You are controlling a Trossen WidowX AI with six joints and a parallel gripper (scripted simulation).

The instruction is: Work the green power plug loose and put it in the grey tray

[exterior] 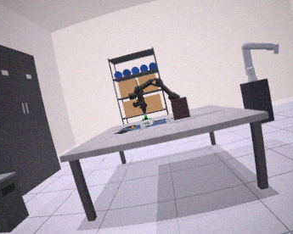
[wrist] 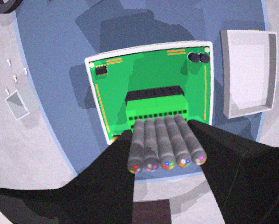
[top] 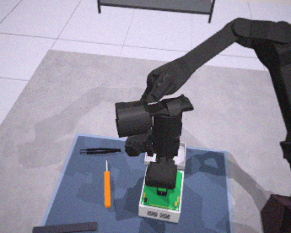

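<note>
The green power plug is 2 cm below my gripper tip. Round my gripper tip: blue mat (5 cm ahead, 11 cm below); then dark bar (22 cm ahead, 12 cm to the left, 11 cm below).
</note>
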